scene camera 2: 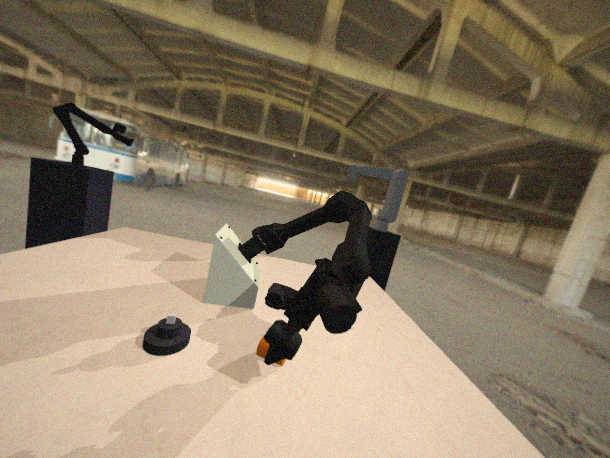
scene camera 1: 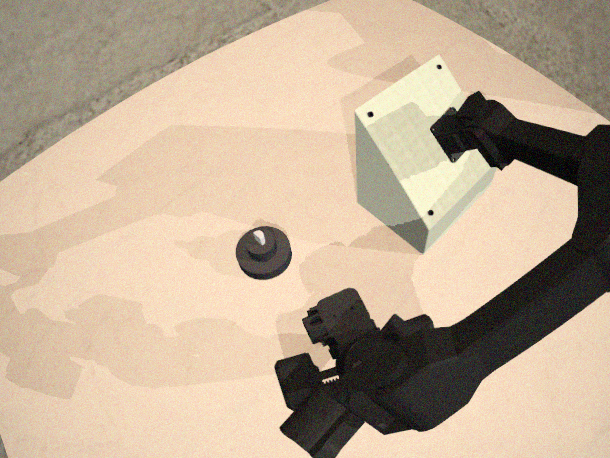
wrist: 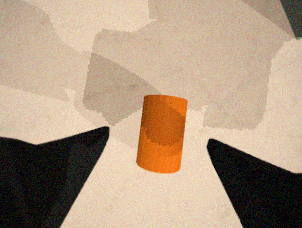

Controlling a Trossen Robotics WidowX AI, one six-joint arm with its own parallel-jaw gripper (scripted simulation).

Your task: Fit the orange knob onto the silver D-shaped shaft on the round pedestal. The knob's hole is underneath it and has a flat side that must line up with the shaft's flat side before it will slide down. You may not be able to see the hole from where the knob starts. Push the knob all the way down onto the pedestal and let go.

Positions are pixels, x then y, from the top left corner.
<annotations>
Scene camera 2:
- my gripper: 275, 349
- dark round pedestal: 169, 335
</annotations>
